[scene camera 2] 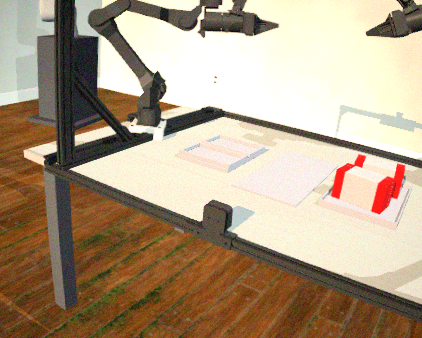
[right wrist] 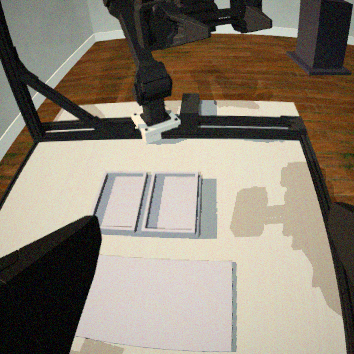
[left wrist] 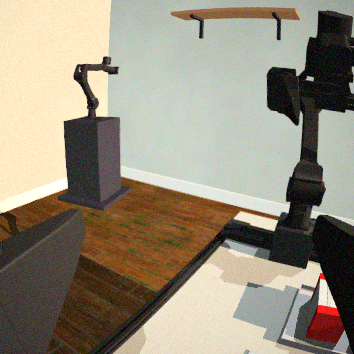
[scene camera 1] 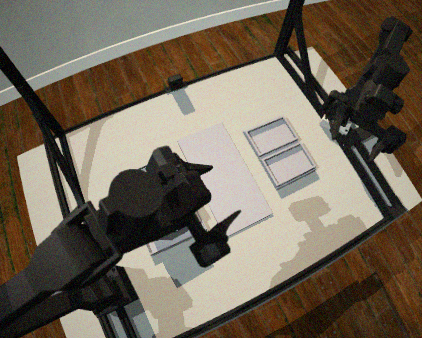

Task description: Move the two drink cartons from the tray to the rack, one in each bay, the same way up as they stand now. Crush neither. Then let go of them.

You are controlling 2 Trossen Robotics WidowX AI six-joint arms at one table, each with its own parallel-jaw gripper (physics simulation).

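Frame: origin at the left arm's base, x ahead, y left, z up, level; metres.
Where they show: left gripper, fingertip midpoint: (scene camera 2: 276, 25) (right wrist: 242, 27) (left wrist: 203, 225) (scene camera 1: 352, 150); right gripper, fingertip midpoint: (scene camera 2: 367, 34) (right wrist: 218, 222) (left wrist: 332, 127) (scene camera 1: 225, 189); left arm's base, link origin: (scene camera 2: 148, 123) (right wrist: 154, 116); right arm's base, link origin: (left wrist: 297, 222) (scene camera 1: 105, 291).
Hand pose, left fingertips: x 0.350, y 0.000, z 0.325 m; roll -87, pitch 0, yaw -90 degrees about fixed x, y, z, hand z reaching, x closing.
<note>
Things, the pixels of their top centre, and the offset from my left fingertips. "pt": a spot on its surface instead. Level surfaces: height alone.
- tray, surface spot: (scene camera 2: 344, 206) pt dx +0.149, dy -0.404, dz -0.356 m
- two-bay rack, top centre: (right wrist: 143, 198) (scene camera 2: 223, 148) (scene camera 1: 280, 148) dx -0.120, dy -0.124, dz -0.340 m
- flat pale mat, surface height: dz -0.357 m
- black clamp block, surface spot: (scene camera 2: 216, 216) (scene camera 1: 172, 78) pt dx -0.140, dy -0.560, dz -0.322 m
Two beige drink cartons with red bands (scene camera 2: 358, 188) (scene camera 2: 372, 164) stand upright in the tray (scene camera 2: 344, 206) at the table's right end; one also shows in the left wrist view (left wrist: 321, 324). The two-bay rack (scene camera 1: 281, 149) (scene camera 2: 203, 161) (right wrist: 149, 201) lies empty. My right gripper (scene camera 1: 226, 188) (right wrist: 218, 222) is open and empty, high over the mat. My left gripper (scene camera 2: 273, 24) (left wrist: 203, 225) is open and empty, high up near its base.
A flat pale mat (scene camera 1: 230, 174) (scene camera 2: 288, 176) (right wrist: 158, 302) lies between tray and rack. A black clamp block (scene camera 1: 175, 82) (scene camera 2: 216, 216) sits on the table's edge. Black frame posts stand at the corners.
</note>
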